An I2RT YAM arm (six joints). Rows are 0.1 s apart.
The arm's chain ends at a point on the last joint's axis. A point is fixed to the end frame.
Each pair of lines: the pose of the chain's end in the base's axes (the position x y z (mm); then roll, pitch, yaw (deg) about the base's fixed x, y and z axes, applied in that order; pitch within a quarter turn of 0, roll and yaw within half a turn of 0), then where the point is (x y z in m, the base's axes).
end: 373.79 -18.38 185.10 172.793 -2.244 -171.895
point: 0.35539 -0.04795 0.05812
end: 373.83 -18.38 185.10 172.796 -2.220 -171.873
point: 0.35549 -0.04796 0.05811
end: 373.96 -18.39 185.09 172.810 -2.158 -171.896
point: 0.35575 -0.04797 0.05809
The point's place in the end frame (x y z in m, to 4 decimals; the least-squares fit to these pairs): 0.0174 -0.0425 0.1234
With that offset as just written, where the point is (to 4 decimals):
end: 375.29 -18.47 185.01 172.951 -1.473 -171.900
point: 0.3586 -0.0481 0.0578
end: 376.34 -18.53 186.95 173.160 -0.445 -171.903
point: 0.3620 -0.0483 0.0595
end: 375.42 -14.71 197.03 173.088 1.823 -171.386
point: 0.3663 -0.0437 0.0689
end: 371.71 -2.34 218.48 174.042 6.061 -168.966
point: 0.3735 -0.0320 0.0902
